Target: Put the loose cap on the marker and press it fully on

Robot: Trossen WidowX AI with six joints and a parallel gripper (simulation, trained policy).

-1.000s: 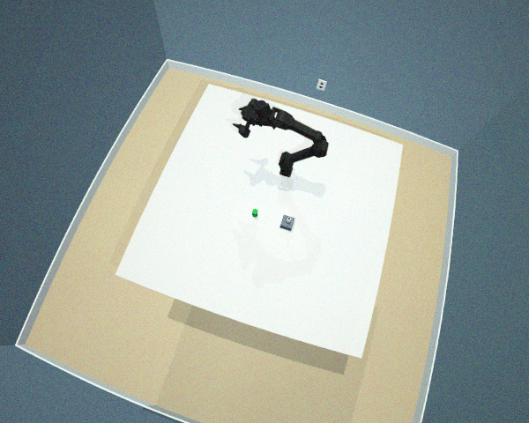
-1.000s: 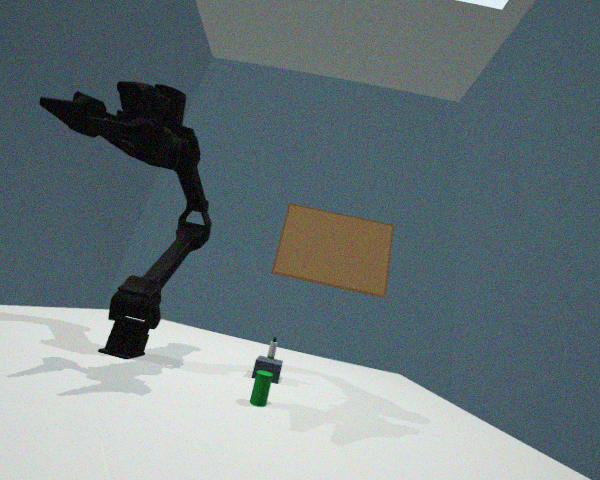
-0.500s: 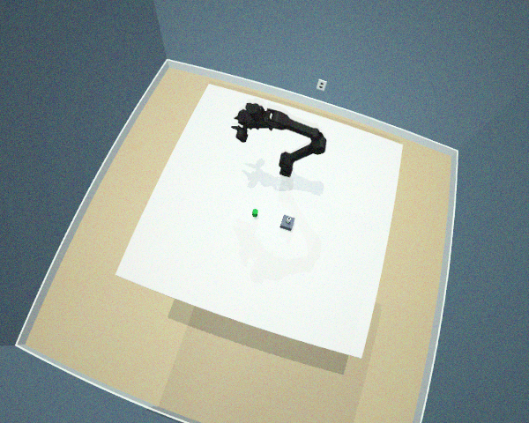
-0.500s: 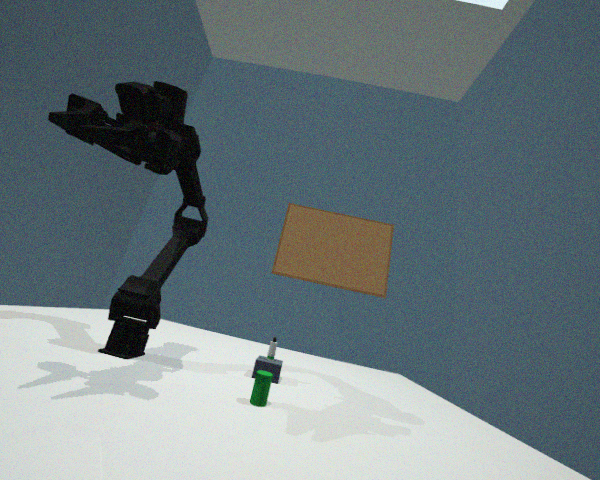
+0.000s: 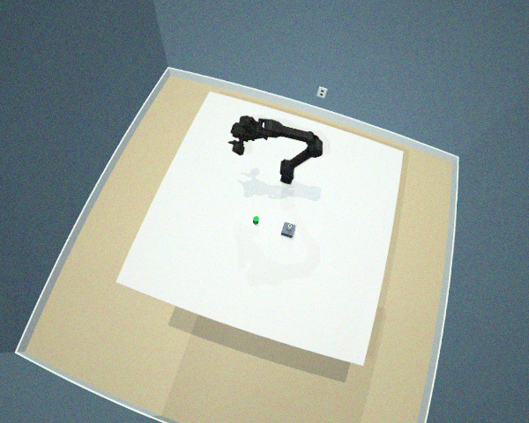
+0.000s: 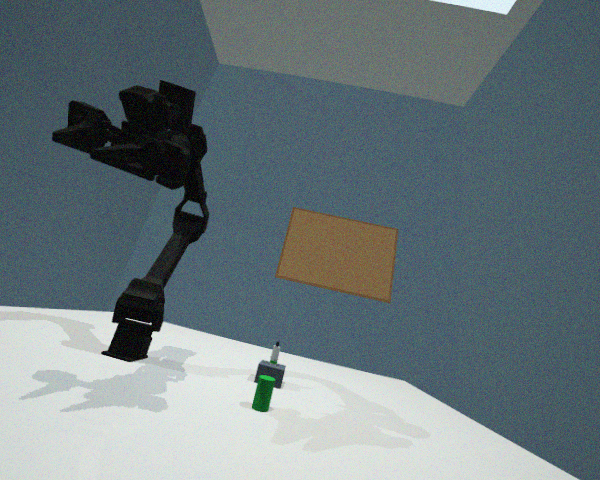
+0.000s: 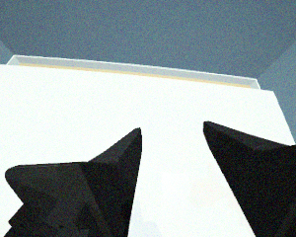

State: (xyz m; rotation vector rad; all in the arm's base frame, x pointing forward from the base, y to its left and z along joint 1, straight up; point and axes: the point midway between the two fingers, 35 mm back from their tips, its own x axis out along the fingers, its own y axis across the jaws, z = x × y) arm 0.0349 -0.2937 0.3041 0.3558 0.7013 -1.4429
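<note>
My gripper tip is now 27 cm short of the green cap, 24 cm to the right of it and 26 cm above it. Also, from my gripper tip: grey holder block (27 cm ahead, 41 cm to the left, 26 cm below).
</note>
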